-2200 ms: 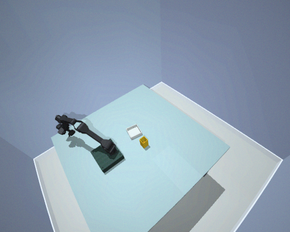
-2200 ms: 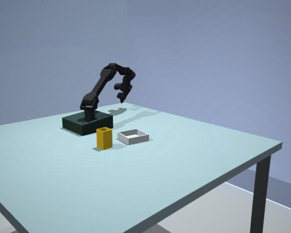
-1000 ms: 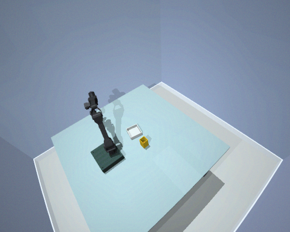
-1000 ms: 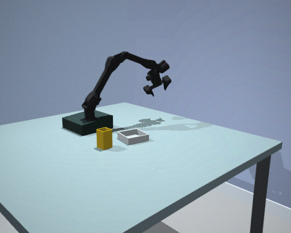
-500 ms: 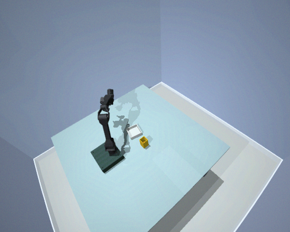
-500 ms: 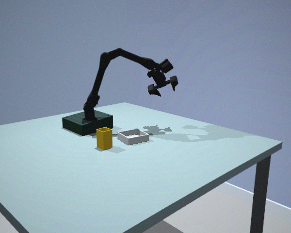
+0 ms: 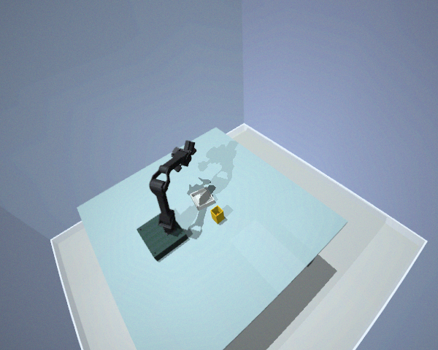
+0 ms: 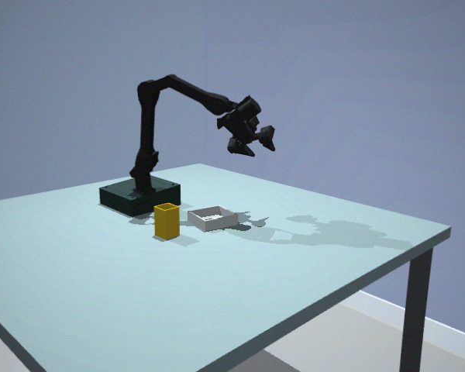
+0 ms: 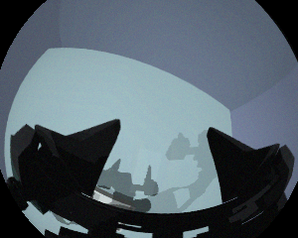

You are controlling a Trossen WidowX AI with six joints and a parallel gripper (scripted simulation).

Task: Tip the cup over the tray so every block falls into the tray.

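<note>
The yellow square cup lies 410 mm to the right of my gripper tip, 190 mm below it and 20 mm ahead of it.
</note>
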